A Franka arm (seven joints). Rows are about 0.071 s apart.
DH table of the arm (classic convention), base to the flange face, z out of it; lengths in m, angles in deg. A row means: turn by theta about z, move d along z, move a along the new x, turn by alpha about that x. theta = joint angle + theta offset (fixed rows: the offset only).
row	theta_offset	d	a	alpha
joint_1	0	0.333	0	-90
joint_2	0	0	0	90
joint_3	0	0.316	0.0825	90
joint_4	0	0	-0.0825	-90
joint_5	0	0.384	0	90
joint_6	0	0	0.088	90
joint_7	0	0.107	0	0
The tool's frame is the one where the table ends.
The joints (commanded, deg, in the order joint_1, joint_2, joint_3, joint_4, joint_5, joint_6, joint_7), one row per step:
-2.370 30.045 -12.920 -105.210 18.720 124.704 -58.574
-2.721 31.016 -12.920 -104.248 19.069 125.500 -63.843
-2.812 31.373 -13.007 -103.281 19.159 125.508 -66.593
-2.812 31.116 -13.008 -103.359 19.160 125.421 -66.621
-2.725 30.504 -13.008 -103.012 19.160 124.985 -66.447
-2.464 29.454 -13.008 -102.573 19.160 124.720 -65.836
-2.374 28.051 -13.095 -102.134 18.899 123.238 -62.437
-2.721 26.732 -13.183 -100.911 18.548 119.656 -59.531
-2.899 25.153 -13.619 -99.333 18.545 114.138 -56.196
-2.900 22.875 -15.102 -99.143 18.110 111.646 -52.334
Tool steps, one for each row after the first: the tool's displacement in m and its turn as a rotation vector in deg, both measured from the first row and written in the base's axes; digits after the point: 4 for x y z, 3 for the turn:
0.0045 -0.0049 -0.0028 0.188 -1.708 4.575
0.0091 -0.0073 0.0002 0.204 -2.798 7.157
0.0089 -0.0071 0.0023 0.246 -2.911 7.184
0.0113 -0.0060 0.0110 0.285 -3.445 7.195
0.0153 -0.0031 0.0253 0.139 -4.569 6.947
0.0165 -0.0019 0.0422 0.146 -4.407 4.046
0.0163 -0.0036 0.0613 0.850 -3.105 1.627
0.0131 -0.0048 0.0843 2.261 -0.619 -1.199
0.0055 -0.0172 0.1090 1.862 0.066 -5.645

